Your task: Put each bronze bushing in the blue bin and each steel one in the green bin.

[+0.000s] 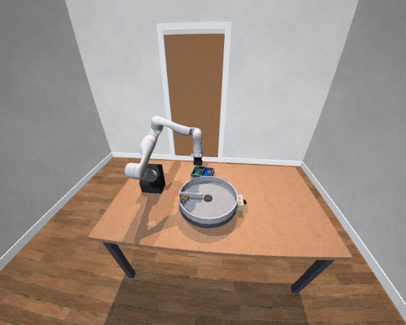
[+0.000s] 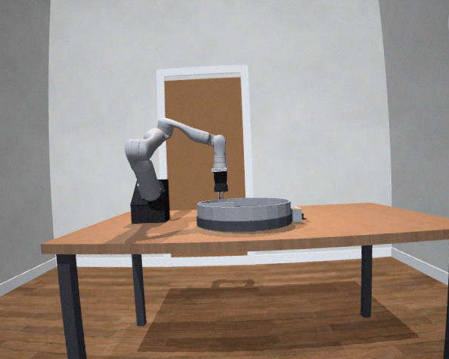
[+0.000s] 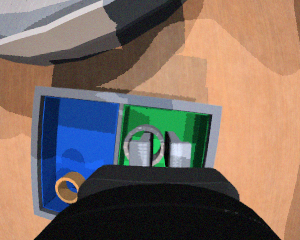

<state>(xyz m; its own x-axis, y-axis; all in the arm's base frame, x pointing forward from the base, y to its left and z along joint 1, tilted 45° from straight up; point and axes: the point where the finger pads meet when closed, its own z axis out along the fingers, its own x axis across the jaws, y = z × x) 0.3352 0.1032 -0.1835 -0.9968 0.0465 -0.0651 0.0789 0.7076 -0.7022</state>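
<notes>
Right now my hand is 40 mm short of the blue bin, 30 mm to the right of it and 50 mm above it. Also, from my hand: grey turntable 120 mm ahead, 310 mm to the right, 30 mm below.
</notes>
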